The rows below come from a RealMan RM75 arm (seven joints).
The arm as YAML. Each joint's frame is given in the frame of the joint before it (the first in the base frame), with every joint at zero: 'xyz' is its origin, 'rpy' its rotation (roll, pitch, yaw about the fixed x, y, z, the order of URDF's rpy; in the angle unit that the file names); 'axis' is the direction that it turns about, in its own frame. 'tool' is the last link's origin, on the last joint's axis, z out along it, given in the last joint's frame.
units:
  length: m
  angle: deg
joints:
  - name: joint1
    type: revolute
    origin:
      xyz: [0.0, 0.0, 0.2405]
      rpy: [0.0, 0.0, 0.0]
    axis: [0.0, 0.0, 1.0]
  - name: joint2
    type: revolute
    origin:
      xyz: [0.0, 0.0, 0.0]
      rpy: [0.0, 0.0, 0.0]
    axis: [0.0, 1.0, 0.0]
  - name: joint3
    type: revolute
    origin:
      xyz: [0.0, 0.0, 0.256]
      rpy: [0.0, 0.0, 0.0]
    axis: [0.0, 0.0, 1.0]
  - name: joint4
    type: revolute
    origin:
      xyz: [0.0, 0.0, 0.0]
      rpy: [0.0, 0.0, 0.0]
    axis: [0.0, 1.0, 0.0]
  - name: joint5
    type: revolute
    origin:
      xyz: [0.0, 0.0, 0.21]
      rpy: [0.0, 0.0, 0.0]
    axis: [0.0, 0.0, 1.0]
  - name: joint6
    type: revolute
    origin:
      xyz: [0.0, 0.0, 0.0]
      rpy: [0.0, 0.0, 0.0]
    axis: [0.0, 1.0, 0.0]
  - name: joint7
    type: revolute
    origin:
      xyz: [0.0, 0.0, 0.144]
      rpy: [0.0, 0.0, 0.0]
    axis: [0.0, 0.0, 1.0]
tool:
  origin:
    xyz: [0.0, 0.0, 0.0]
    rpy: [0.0, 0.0, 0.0]
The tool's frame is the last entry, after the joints.
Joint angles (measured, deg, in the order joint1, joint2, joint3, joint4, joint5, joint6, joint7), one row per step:
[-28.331 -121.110 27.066 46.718 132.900 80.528 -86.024]
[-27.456 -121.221 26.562 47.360 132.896 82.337 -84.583]
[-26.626 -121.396 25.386 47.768 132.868 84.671 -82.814]
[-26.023 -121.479 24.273 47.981 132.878 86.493 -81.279]
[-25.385 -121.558 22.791 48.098 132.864 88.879 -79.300]
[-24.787 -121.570 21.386 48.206 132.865 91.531 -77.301]
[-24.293 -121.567 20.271 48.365 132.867 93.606 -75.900]
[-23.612 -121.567 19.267 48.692 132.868 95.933 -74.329]
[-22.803 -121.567 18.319 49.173 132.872 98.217 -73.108]
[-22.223 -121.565 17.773 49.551 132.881 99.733 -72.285]
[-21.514 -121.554 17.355 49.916 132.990 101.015 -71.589]
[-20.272 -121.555 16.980 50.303 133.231 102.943 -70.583]
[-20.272 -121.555 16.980 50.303 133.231 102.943 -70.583]
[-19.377 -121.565 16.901 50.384 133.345 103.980 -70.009]
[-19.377 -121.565 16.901 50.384 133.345 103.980 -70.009]
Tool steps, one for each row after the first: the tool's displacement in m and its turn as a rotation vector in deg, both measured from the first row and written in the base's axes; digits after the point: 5 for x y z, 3 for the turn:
[-0.00194 -0.00701 0.00123 -0.488 -0.128 -1.060]
[-0.00346 -0.01526 0.00212 -0.924 -0.891 -2.245]
[-0.00485 -0.02164 0.00324 -1.105 -1.493 -3.224]
[-0.00582 -0.02936 0.00449 -1.305 -2.426 -4.603]
[-0.00606 -0.03723 0.00599 -1.629 -3.432 -6.230]
[-0.00631 -0.04345 0.00766 -1.776 -4.243 -7.382]
[-0.00677 -0.05094 0.00967 -2.002 -4.964 -8.738]
[-0.00773 -0.05896 0.01222 -2.169 -5.688 -9.736]
[-0.00841 -0.06449 0.01400 -2.301 -6.082 -10.427]
[-0.01007 -0.07054 0.01555 -2.486 -6.312 -10.796]
[-0.01288 -0.08094 0.01668 -3.088 -6.757 -11.191]
[-0.01288 -0.08094 0.01668 -3.088 -6.757 -11.191]
[-0.01501 -0.08798 0.01663 -3.521 -7.101 -11.237]
[-0.01501 -0.08798 0.01663 -3.521 -7.101 -11.237]

